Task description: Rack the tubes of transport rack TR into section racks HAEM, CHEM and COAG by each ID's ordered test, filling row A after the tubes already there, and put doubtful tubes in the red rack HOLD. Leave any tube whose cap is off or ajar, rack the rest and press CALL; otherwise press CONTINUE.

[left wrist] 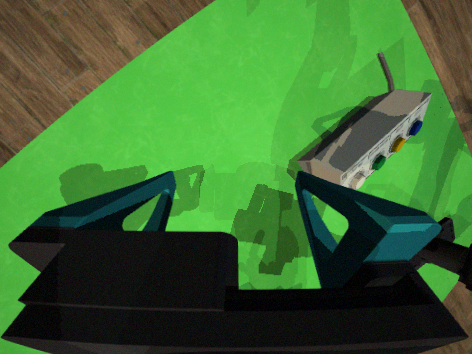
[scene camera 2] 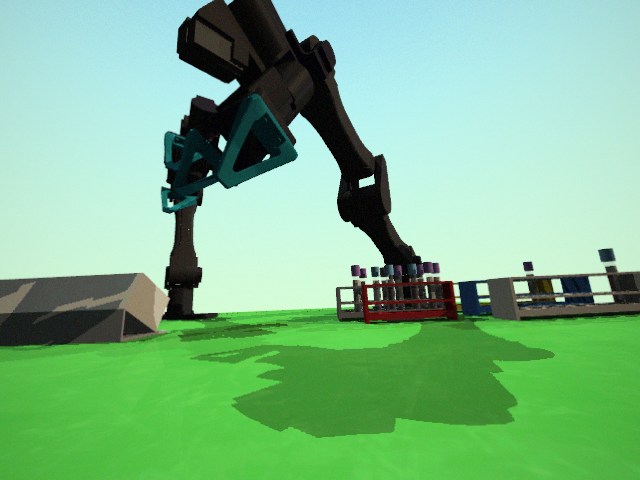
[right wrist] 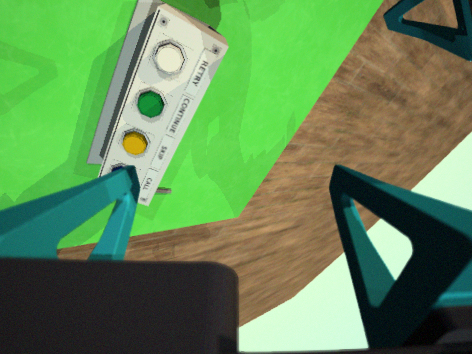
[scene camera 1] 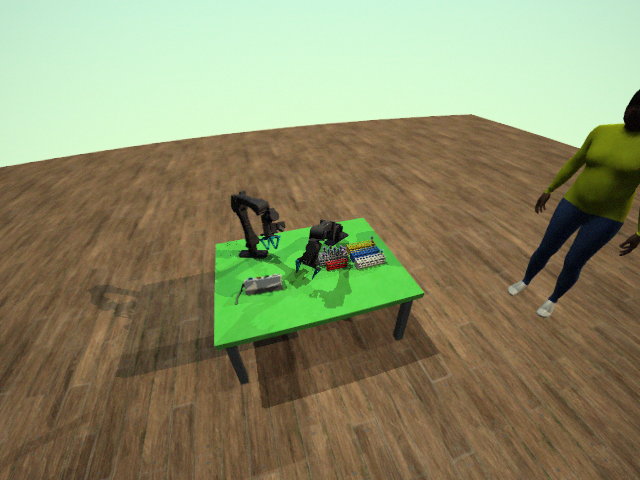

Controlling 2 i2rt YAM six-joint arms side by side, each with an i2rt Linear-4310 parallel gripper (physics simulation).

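Places are measured from the left arm's base along level axes (x ahead, y left, z up), in centimetres.
Where they show: left gripper, fingertip midpoint: (left wrist: pixel 235 177) (scene camera 2: pixel 196 188) (scene camera 1: pixel 304 276); right gripper, fingertip midpoint: (scene camera 2: pixel 167 192) (right wrist: pixel 234 176) (scene camera 1: pixel 272 249); left arm's base at its link origin: (scene camera 1: pixel 336 239); right arm's base at its link origin: (scene camera 2: pixel 179 318) (scene camera 1: pixel 253 254).
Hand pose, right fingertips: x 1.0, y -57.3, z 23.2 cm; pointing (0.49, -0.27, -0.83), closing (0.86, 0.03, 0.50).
Each offset is from my right fingertips to the top centre of the thing. "spot": to the spot under its first point. Level surfaces: height alone.
The button box @[dx +0.7, dy -10.0, dz -14.8 cm] (scene camera 1: pixel 263 283) (scene camera 2: pixel 77 304) (left wrist: pixel 370 120) (right wrist: pixel 190 47) carries white RETRY @[dx +2.7, dy -2.4, dz -15.8 cm] (right wrist: pixel 170 57), green CONTINUE @[dx -0.1, dy -6.5, dz -15.8 cm] (right wrist: pixel 151 104), yellow SKIP @[dx -2.8, dy -10.7, dz -15.8 cm] (right wrist: pixel 135 143) and blue CALL @[dx -5.5, dy -14.9, dz -15.8 cm] (left wrist: pixel 416 128) buttons. In the right wrist view, one right finger mostly hides CALL. My right gripper (scene camera 1: pixel 269 246) (right wrist: pixel 234 176) is open and empty, above the table. My left gripper (scene camera 1: pixel 306 269) (left wrist: pixel 235 177) is open and empty, between the box and racks. Capped tubes @[spot: dx +16.6, dy +40.1, dz -14.9 cm] (scene camera 2: pixel 412 269) stand in the transport rack behind the red rack @[dx +20.7, dy +33.5, dz -17.5 cm] (scene camera 1: pixel 337 264) (scene camera 2: pixel 410 314). Yellow @[dx +20.5, dy +58.9, dz -17.5 cm] (scene camera 1: pixel 360 246), blue @[spot: dx +22.7, dy +46.0, dz -20.5 cm] (scene camera 2: pixel 468 298) and white @[spot: dx +30.0, dy +42.3, dz -20.4 cm] (scene camera 2: pixel 502 298) racks stand right; labels and cap seating are unreadable.
The green table @[dz -23.2 cm] (scene camera 1: pixel 310 310) bears both arms. A cable @[spot: dx -2.2, dy -27.1, dz -22.8 cm] (left wrist: pixel 386 72) leaves one end of the box. One finger of the left gripper shows at the upper right of the right wrist view. A person (scene camera 1: pixel 599 180) stands beyond the table at the right.
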